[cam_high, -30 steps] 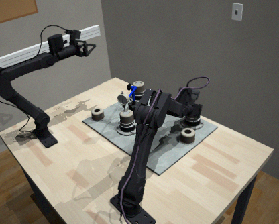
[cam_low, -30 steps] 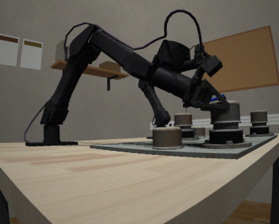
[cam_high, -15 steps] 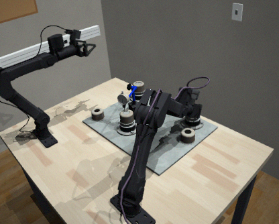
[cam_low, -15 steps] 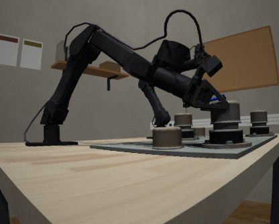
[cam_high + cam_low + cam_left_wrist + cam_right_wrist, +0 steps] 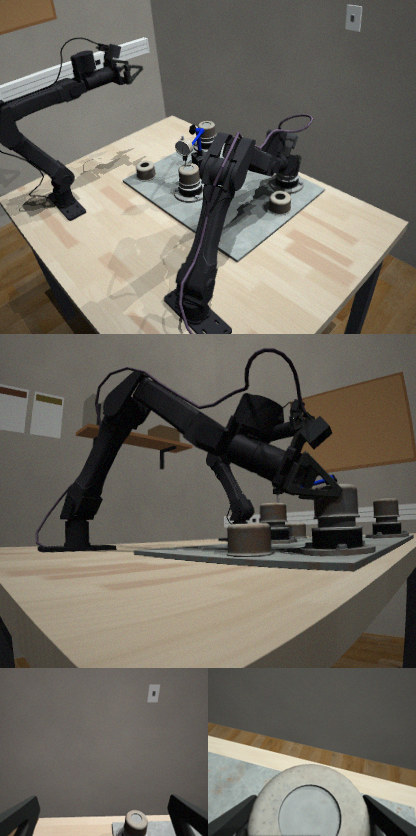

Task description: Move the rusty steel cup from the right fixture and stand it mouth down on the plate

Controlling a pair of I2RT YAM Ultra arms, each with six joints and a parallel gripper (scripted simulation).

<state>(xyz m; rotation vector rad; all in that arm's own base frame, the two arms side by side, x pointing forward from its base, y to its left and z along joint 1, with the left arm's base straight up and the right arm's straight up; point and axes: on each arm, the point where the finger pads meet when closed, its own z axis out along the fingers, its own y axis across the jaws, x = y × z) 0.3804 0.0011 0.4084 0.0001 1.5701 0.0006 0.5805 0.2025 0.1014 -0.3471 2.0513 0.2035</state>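
Observation:
Now: right hand 18 cm to the right of the grey plate, 16 cm past it and 10 cm above it.

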